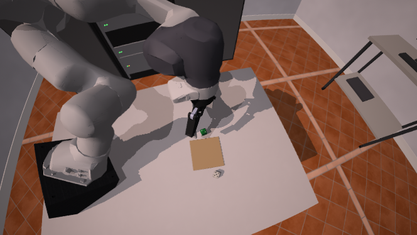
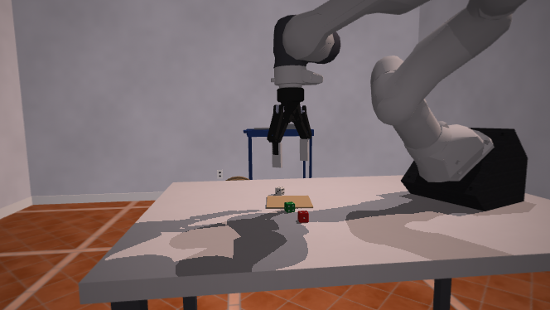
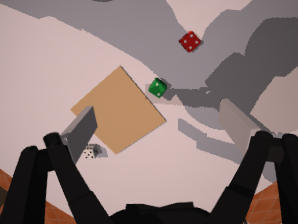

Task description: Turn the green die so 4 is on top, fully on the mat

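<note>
The green die lies 140 mm below my hand and 10 mm ahead of it. From my hand the other things lie so: white die: 200 mm to the right, 140 mm below, 50 mm ahead; tan mat: 150 mm below, 100 mm to the right, 20 mm ahead; red die: 140 mm below, 90 mm to the left, 40 mm behind.
</note>
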